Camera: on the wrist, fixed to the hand. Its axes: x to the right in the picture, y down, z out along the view.
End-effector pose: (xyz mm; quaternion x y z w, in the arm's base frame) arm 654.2 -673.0 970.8 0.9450 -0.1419 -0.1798 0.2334
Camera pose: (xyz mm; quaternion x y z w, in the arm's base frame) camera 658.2 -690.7 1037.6 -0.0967 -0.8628 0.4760 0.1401
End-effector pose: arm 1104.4 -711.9 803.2 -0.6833 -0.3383 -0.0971 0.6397
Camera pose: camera 1140.7 -759.4 768.4 -0.2440 0.8210 0.4711 0.2110
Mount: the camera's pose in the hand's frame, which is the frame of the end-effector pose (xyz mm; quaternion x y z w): -8.4 47.2 -49.9 -0.0677 -0.2510 -0.9654 0.0218
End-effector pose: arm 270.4 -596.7 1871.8 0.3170 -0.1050 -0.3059 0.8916
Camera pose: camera 305.4 -537.7 1862.8 0.0289 -0.1007 0.9540 0.2808
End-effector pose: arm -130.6 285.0 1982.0 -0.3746 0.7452 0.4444 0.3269
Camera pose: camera -174.1 257.3 2028.1 -0.6381 -0.4575 -0.1614 0.5978
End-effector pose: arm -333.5 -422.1 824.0 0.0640 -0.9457 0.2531 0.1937
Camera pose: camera -319.5 -356.0 839.0 0.9647 -0.0246 -0.2616 0.0155
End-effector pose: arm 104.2 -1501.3 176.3 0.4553 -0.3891 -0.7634 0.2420
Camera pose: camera 152.9 -1541.2 204.9 -0.1776 -0.4220 0.3909 0.7985
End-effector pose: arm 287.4 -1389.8 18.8 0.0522 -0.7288 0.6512 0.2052
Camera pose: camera 290.4 -1336.1 -24.7 0.8542 -0.0611 -0.2463 0.4537
